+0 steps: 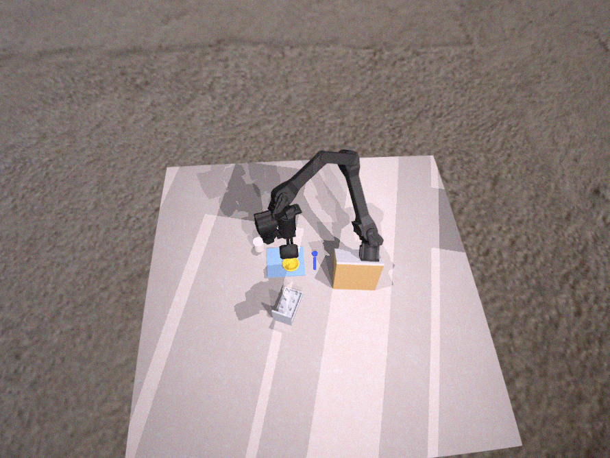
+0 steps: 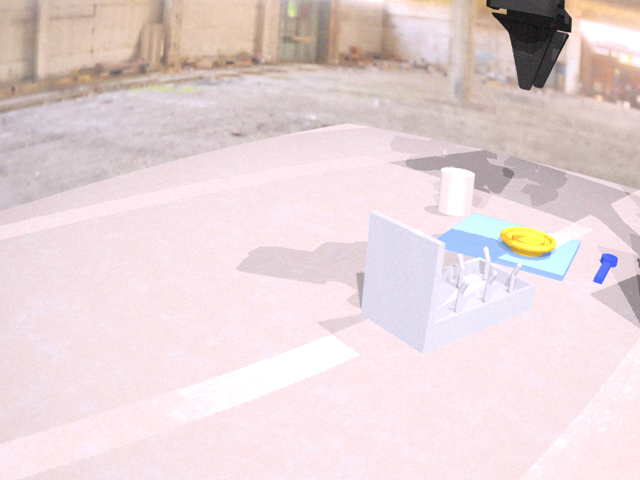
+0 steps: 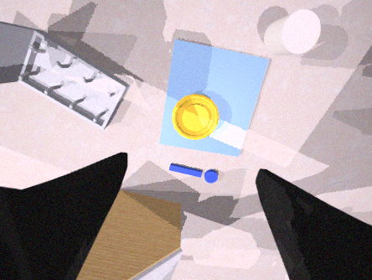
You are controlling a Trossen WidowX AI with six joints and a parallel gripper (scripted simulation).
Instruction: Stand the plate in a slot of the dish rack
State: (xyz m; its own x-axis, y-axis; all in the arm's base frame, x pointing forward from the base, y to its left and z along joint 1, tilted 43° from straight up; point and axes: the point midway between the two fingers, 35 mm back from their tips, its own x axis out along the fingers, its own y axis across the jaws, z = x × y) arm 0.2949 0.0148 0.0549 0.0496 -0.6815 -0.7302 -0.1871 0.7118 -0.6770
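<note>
Right now my gripper tip is 1 cm past the yellow plate, 1 cm to the left of it and 16 cm above it. From my gripper tip the other things lie so: white cup (13 cm ahead, 9 cm to the right, 15 cm below); light blue mat (1 cm ahead, 3 cm to the right, 18 cm below); small blue spoon (10 cm behind, 5 cm to the right, 18 cm below).
</note>
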